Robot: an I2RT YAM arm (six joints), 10 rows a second.
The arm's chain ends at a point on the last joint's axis. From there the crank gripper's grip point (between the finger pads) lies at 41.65 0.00 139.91 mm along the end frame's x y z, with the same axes.
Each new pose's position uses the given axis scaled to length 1; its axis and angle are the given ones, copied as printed.
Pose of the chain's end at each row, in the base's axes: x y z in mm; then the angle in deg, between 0 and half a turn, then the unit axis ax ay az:
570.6 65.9 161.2 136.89 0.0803 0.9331 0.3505
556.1 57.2 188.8 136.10 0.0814 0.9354 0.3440
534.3 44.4 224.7 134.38 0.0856 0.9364 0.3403
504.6 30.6 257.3 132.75 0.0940 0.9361 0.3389
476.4 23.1 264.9 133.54 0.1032 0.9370 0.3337
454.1 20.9 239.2 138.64 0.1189 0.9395 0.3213
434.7 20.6 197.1 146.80 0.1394 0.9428 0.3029
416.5 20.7 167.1 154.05 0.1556 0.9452 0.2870
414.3 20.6 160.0 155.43 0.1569 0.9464 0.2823
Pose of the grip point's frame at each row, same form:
636.7 152.8 64.3 136.89 0.0803 0.9331 0.3505
624.1 142.2 91.5 136.10 0.0814 0.9354 0.3440
606.3 127.4 128.6 134.38 0.0856 0.9364 0.3403
580.6 112.0 162.9 132.75 0.0940 0.9361 0.3389
551.6 103.4 169.0 133.54 0.1032 0.9370 0.3337
520.1 100.8 136.4 138.64 0.1189 0.9395 0.3213
484.4 100.3 85.3 146.80 0.1394 0.9428 0.3029
450.7 100.1 49.5 154.05 0.1556 0.9452 0.2870
445.3 99.5 41.2 155.43 0.1569 0.9464 0.2823

